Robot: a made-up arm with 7 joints.
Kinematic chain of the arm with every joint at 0, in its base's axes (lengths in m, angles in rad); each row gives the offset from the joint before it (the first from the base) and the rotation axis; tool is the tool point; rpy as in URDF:
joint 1: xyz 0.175 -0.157 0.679 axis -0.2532 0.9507 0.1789
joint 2: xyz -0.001 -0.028 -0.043 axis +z
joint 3: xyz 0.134 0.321 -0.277 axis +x
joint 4: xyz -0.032 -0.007 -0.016 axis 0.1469 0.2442 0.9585
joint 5: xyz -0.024 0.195 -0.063 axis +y
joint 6: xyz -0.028 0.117 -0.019 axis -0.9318 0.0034 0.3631
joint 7: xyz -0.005 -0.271 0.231 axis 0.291 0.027 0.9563
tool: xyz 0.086 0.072 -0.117 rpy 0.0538 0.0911 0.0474
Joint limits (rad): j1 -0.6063..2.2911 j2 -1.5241..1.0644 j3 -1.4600..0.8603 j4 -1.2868..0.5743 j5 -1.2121..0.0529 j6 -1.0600..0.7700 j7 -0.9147..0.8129
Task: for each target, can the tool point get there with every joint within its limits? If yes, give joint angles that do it. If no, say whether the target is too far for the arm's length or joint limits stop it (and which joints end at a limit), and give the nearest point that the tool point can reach.
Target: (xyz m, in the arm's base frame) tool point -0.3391 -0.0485 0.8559
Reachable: yes | joints 1.9787 0.0949 -0.8934 0.0807 -0.8258 -0.1731 0.4341
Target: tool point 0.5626 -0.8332 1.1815
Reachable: no: joint limits stop it (at a limit: joint 1, joint 2, joint 3, joint 6, joint 7) | nearest point 0.6426 -0.5086 0.8101 | short by 0.500 m
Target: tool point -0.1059 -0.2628 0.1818
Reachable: yes | joints 1.0739 -0.8649 -1.0059 -0.7200 -0.2190 -0.9019 0.6813
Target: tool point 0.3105 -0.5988 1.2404
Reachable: no: joint limits stop it (at a limit: joint 1, joint 2, joint 3, joint 4, joint 5, joint 6, joint 7) | nearest point 0.1359 -0.2977 1.2935 | short by 0.352 m
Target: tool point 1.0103 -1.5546 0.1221
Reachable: no: too far | nearest point 0.7117 -0.5259 0.3313 | short by 1.091 m
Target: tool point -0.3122 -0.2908 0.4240
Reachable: yes | joints 2.0200 -1.0617 -0.3137 -0.0077 -0.2369 -0.0921 0.3577
